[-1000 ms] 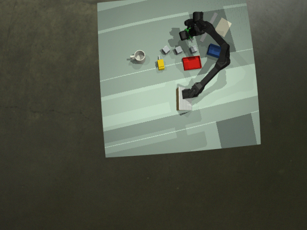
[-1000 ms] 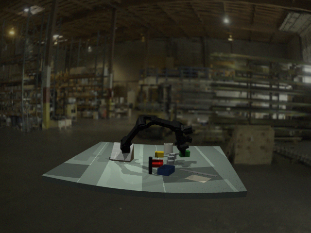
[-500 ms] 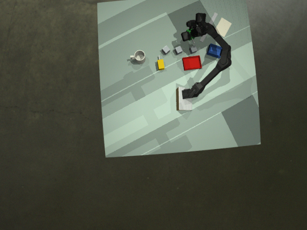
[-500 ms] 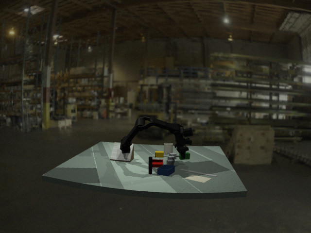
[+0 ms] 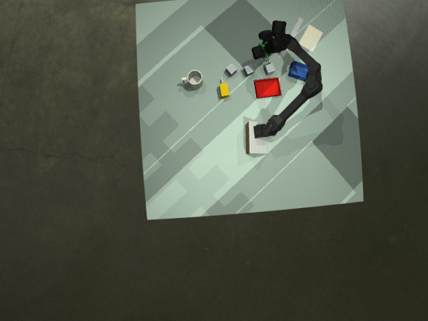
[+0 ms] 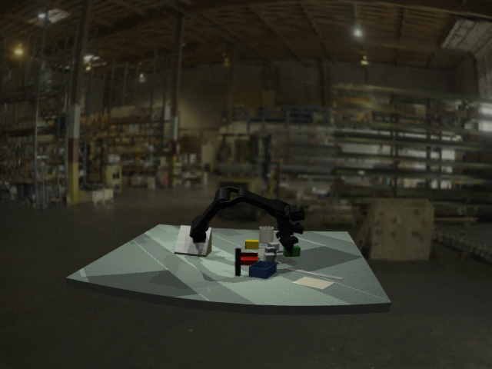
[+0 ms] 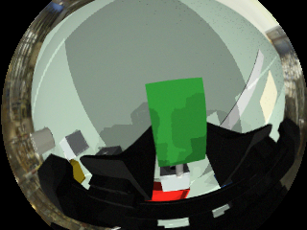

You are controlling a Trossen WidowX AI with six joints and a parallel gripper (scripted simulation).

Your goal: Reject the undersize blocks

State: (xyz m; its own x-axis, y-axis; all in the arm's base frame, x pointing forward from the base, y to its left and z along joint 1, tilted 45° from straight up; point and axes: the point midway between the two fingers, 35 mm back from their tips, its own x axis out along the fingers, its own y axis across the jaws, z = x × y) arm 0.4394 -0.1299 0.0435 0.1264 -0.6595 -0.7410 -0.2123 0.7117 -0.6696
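Right now my gripper tip is 100 mm to the right of the steel block, 90 mm past it and 20 mm above it. The rest, counted from my gripper tip: red reject tray 200 mm behind, 30 mm below, 10 mm to the left; then blue bin 200 mm to the right, 130 mm behind, 30 mm below; then green GO gauge 20 mm behind, 10 mm above.
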